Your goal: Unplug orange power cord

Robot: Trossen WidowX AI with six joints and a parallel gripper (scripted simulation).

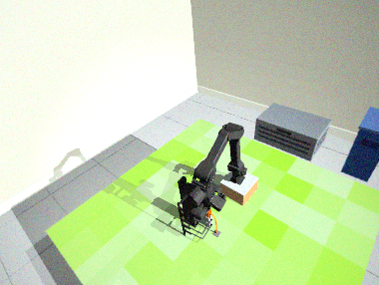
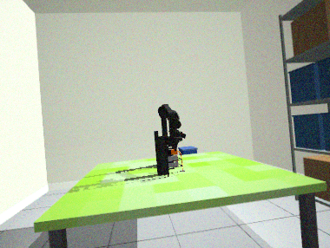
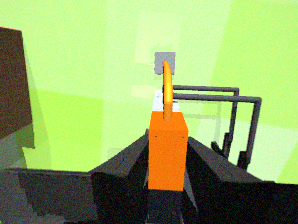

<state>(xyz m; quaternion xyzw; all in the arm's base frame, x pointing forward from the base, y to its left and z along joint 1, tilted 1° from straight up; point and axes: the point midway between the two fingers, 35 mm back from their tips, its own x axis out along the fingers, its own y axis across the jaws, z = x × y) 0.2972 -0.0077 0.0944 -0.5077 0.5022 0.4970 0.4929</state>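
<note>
Now: gripper tip 3 cm to the left of the orange plug.
</note>
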